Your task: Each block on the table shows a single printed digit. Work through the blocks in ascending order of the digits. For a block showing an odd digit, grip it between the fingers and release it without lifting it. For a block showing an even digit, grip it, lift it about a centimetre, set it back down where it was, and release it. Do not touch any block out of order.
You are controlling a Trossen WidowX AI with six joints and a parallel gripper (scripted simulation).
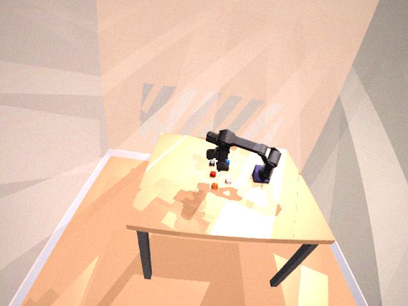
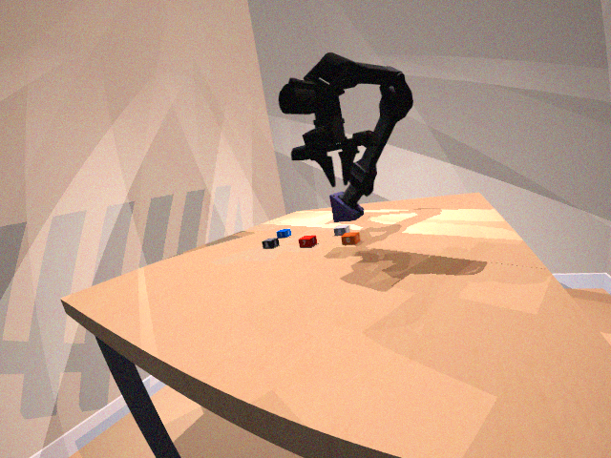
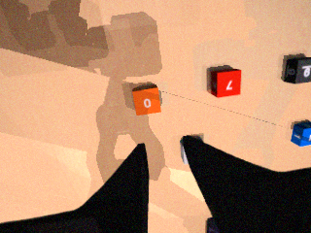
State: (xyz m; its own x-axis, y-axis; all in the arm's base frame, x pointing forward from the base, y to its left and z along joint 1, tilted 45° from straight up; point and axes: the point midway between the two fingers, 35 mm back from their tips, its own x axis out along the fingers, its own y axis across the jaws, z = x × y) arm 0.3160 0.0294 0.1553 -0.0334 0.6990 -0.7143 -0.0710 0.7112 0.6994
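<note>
Now: gripper tip 25 cm to the left of the blue block, 12 cm above it and 8 cm past it. From my gripper tip the other things lie so: red block: 12 cm below, 10 cm to the right, 1 cm ahead; orange block: 12 cm below, 1 cm to the left; grey block: 12 cm below, 9 cm behind, 6 cm to the right.
</note>
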